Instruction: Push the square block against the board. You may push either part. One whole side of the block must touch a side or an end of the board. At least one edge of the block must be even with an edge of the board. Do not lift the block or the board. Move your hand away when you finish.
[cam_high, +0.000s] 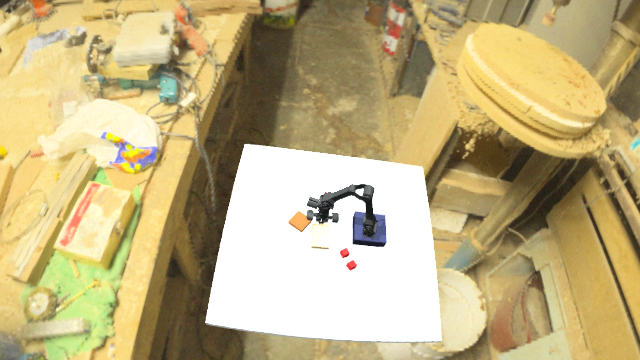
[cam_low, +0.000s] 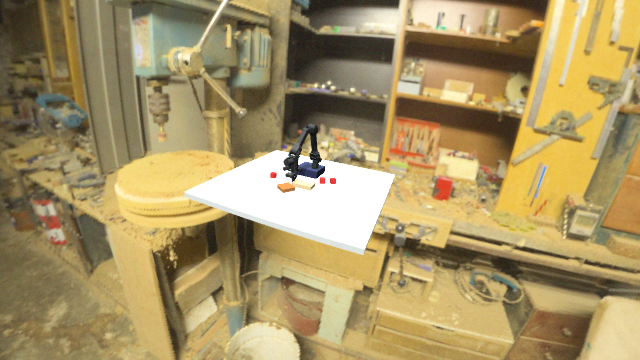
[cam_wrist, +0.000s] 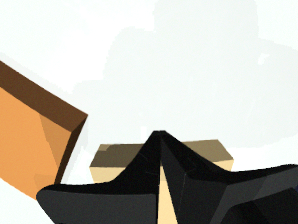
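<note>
Right now the cream board is 90 mm to the left of my gripper tip and 10 mm ahead of it. From my gripper tip the other things lie so: orange square block 120 mm ahead, 20 mm to the right.
</note>
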